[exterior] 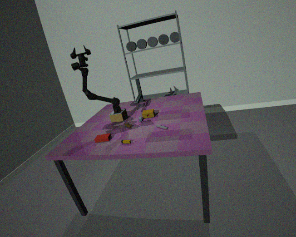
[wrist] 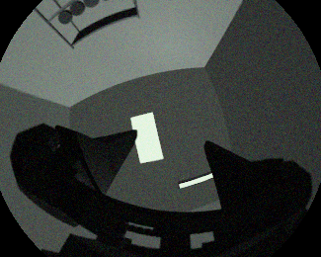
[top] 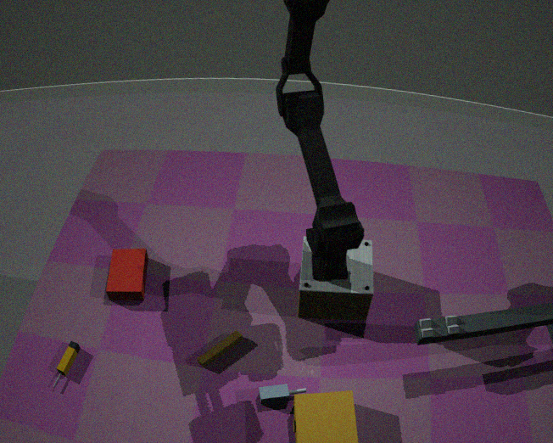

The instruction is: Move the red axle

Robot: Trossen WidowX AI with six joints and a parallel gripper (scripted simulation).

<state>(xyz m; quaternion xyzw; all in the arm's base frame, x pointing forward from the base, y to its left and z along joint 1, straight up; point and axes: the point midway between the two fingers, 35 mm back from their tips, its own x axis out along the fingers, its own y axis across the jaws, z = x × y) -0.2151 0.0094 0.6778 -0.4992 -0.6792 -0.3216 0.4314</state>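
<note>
Now: gripper tip 78 cm above the grey-blue peg, 46 cm short of it and 10 cm to the left of it. Round my gripper tip: red block: 78 cm below, 44 cm to the right, 19 cm ahead; then brown rod: 79 cm below, 36 cm ahead, 23 cm to the right; then yellow beam: 77 cm below, 53 cm ahead, 4 cm to the right.
</note>
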